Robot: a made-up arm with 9 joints. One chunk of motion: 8 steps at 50 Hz.
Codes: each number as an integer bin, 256 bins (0 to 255) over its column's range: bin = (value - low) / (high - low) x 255, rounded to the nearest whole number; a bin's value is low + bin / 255 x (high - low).
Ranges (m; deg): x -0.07..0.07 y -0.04..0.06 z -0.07..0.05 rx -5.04..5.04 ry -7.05..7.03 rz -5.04..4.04
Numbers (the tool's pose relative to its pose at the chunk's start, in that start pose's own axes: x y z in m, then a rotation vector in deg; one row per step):
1: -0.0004 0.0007 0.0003 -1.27 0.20 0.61
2: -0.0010 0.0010 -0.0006 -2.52 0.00 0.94
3: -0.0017 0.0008 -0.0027 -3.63 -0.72 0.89
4: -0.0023 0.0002 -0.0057 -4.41 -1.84 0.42
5: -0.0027 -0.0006 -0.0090 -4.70 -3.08 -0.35
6: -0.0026 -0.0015 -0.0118 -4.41 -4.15 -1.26
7: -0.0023 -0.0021 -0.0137 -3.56 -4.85 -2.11
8: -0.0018 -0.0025 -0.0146 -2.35 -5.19 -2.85
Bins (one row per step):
1: 127 104 149 95 131 159
2: 126 105 147 64 128 168
3: 124 104 143 36 115 167
4: 123 103 137 16 94 153
5: 123 100 130 9 72 132
6: 123 98 124 16 53 106
7: 123 97 120 37 40 82
8: 124 96 118 68 34 62

